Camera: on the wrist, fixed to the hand. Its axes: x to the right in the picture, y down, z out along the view.
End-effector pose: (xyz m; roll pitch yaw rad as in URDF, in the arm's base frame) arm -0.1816 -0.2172 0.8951 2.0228 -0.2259 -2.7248
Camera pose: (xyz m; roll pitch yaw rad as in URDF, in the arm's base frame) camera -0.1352 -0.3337 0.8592 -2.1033 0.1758 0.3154
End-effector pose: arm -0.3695 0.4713 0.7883 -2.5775 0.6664 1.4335
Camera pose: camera -0.3806 0.5504 0.8915 2.4632 -0.7586 -1.6256
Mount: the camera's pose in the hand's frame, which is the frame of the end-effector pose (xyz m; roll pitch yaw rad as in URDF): -0.0034 -0.0872 -0.0970 -0.0603 0.1113 3.1411
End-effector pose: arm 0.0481 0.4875 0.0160 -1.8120 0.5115 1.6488
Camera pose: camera 0.1174 0.5429 0.1117 1.6888 -0.5342 -1.3670
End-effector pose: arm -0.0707 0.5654 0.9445 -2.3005 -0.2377 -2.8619
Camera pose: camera -0.0421 0.5884 1.0697 2.2570 0.1631 0.3640
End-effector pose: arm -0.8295 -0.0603 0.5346 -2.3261 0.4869 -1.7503
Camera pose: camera -0.8505 -0.1152 0.6511 2.2177 -0.5609 1.4873
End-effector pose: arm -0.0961 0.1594 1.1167 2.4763 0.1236 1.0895
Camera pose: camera -0.2103 0.2183 1.1394 -2.5249 -0.2111 -2.1219
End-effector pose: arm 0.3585 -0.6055 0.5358 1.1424 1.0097 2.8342
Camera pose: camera 0.4410 -0.6863 0.4750 -1.0556 -0.9564 -0.4839
